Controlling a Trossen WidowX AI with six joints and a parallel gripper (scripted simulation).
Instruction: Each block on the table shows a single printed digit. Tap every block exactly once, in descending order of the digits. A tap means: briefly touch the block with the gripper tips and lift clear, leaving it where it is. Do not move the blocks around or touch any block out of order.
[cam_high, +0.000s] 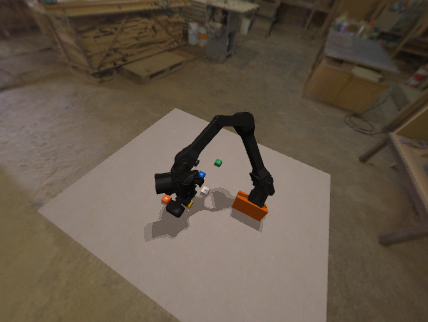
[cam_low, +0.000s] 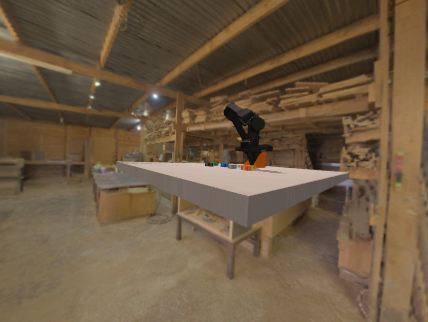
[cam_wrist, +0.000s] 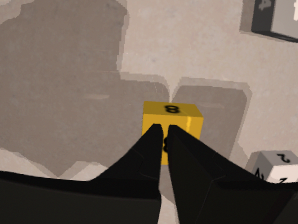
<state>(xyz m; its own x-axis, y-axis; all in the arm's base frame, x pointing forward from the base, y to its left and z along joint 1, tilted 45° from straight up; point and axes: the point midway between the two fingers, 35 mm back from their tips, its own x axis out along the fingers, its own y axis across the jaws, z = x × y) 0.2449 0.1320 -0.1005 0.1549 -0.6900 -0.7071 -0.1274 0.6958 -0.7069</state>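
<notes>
Right now the yellow block is 10 mm behind my gripper tip and 10 mm below it. From my gripper tip the other things lie so: white block 30 mm behind, 100 mm to the right, 10 mm below; grey block 80 mm ahead, 50 mm to the right, 10 mm below; orange block 80 mm ahead, 40 mm to the left, 10 mm below.
</notes>
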